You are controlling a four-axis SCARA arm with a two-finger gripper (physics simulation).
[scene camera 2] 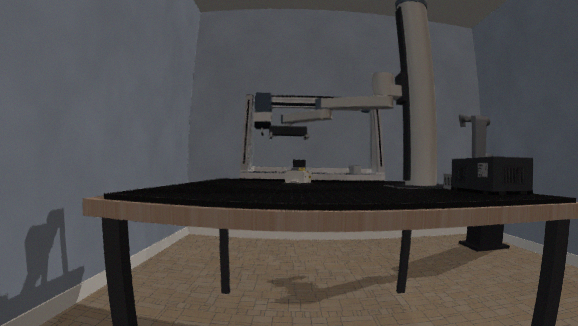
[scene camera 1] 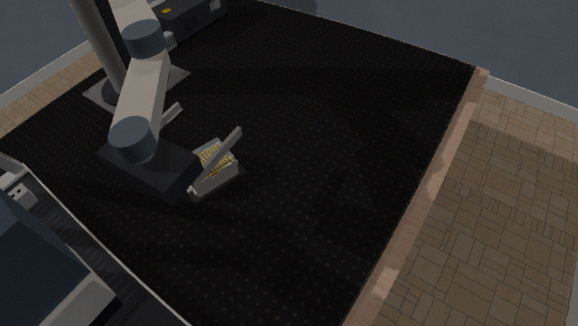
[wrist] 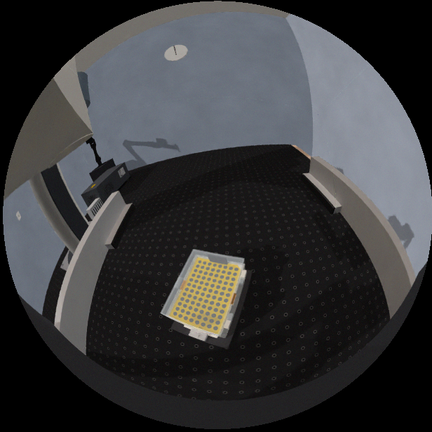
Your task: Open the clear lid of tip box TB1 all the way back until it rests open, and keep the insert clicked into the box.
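Frame: origin at the arm's base, x ahead, y left, z up, level; millimetres.
Where they show: gripper, fingertip midpoint: (scene camera 2: 290, 134) (scene camera 1: 207, 117).
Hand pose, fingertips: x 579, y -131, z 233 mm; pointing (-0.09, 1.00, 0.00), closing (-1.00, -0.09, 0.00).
Observation:
Things, the pixels of their top centre, and the offset from my fingertips. "*": a spot on its surface instead. Level surfaces: height alone.
- Tip box TB1, middle of its top: (scene camera 1: 204, 158) (scene camera 2: 298, 167) 40 mm back, 19 mm right, 143 mm down
- black perforated mat, its level: 220 mm down
- table with a wooden edge, its level: 233 mm down
- gantry frame, surface spot: (scene camera 2: 246, 135) * 249 mm ahead, 379 mm right, 29 mm up
Tip box TB1 (scene camera 1: 223, 178) (scene camera 2: 297, 177) (wrist: 241, 295) is a pale box on a dark base. Its yellow insert (scene camera 1: 209, 154) (wrist: 205, 295) with rows of round holes sits level inside it. The clear lid (wrist: 218, 259) appears to lie down over the insert, its translucent rim around the yellow; it is hard to make out in the scene views. A white tab (wrist: 198, 334) shows on the box's near side in the wrist view. My gripper (scene camera 1: 195, 137) (scene camera 2: 289, 137) (wrist: 213, 178) is open and empty, above the box. One long finger hides part of the box in scene view 1.
A black perforated mat (scene camera 1: 300, 225) covers the table with a wooden edge (scene camera 1: 430, 190). A dark instrument box (scene camera 1: 192, 21) (scene camera 2: 492, 174) (wrist: 106, 186) stands near the arm's column (scene camera 2: 422, 100). A gantry frame (scene camera 2: 246, 135) stands behind TB1 in scene view 2.

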